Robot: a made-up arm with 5 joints. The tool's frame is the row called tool. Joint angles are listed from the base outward. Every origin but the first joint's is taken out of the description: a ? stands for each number. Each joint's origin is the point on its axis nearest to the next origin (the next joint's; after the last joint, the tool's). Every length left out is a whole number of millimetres.
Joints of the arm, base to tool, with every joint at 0 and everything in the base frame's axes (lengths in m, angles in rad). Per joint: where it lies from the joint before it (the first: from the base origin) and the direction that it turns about. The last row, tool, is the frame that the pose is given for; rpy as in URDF.
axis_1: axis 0 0 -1 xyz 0.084 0.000 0.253
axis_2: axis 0 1 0 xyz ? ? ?
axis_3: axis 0 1 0 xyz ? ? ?
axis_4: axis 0 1 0 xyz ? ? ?
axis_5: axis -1 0 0 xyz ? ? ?
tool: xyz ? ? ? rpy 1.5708 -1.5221 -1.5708
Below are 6 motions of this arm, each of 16 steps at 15 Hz.
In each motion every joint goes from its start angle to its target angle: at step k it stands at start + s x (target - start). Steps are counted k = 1, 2, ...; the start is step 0. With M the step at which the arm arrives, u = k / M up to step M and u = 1 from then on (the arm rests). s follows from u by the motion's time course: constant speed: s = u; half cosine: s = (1 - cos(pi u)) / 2; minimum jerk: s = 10 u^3 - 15 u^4 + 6 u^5.
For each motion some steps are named. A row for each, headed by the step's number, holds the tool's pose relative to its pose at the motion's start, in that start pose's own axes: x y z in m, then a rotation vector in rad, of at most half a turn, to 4 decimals.
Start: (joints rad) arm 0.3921 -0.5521 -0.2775 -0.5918 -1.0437
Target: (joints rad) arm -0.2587 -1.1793 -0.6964 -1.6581 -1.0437
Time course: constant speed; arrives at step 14
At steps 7, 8, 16:
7: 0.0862 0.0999 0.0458 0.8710 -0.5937 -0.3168
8: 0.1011 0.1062 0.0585 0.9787 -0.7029 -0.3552
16: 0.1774 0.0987 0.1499 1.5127 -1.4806 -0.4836

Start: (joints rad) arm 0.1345 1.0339 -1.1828 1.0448 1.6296
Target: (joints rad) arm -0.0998 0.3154 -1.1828 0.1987 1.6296
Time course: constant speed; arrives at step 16
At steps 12, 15, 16:
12: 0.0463 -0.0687 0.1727 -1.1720 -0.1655 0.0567
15: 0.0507 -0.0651 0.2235 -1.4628 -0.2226 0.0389
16: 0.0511 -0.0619 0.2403 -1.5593 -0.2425 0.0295

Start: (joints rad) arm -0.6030 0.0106 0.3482 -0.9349 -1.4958
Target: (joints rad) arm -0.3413 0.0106 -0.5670 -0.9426 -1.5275
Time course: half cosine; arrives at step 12
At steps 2, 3, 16:
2: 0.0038 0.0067 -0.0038 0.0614 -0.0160 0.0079
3: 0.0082 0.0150 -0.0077 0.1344 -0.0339 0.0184
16: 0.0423 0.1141 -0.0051 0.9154 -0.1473 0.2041

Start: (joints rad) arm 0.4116 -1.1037 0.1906 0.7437 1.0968
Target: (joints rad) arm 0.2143 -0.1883 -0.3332 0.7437 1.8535
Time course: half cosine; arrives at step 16
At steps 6, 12, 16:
6: 0.0084 -0.0084 -0.0485 0.1352 -0.0080 0.2266
12: 0.0202 0.0133 -0.1392 0.3667 -0.1014 0.6379
16: 0.0227 0.0272 -0.1621 0.4249 -0.1437 0.7496

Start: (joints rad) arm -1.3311 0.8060 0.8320 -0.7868 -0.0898
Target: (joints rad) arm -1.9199 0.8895 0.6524 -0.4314 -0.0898
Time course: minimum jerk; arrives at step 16
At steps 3, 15, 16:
3: -0.0014 0.0062 -0.0010 0.0169 0.0151 0.0217
15: -0.0544 0.1175 0.0055 0.2900 0.2941 0.4894
16: -0.0546 0.1178 0.0056 0.2906 0.2947 0.4906

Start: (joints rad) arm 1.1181 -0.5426 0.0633 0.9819 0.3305
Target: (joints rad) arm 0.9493 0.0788 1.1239 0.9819 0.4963
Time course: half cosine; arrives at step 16
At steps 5, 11, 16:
5: -0.0229 0.0115 -0.0375 0.1383 0.3484 0.0604
11: -0.0972 0.0435 -0.0666 0.4978 1.2119 0.2392
16: -0.1198 0.0507 -0.0549 0.6407 1.5576 0.3103

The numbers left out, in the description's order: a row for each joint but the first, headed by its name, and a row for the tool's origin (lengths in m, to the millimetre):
axis_2: 0.034 -0.004 0.000
axis_3: 0.042 0.000 0.170
axis_4: 0.085 0.000 0.003
axis_5: 0.055 0.000 0.000
tool: 0.000 0.000 0.000

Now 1 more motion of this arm.
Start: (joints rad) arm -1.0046 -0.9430 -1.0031 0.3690 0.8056
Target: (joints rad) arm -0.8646 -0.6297 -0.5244 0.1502 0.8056
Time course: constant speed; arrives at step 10
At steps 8, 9, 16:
8: -0.0826 0.0779 -0.0225 0.2964 0.3502 0.1102
9: -0.0941 0.0863 -0.0216 0.3307 0.3963 0.1234
16: -0.1056 0.0943 -0.0197 0.3644 0.4430 0.1364

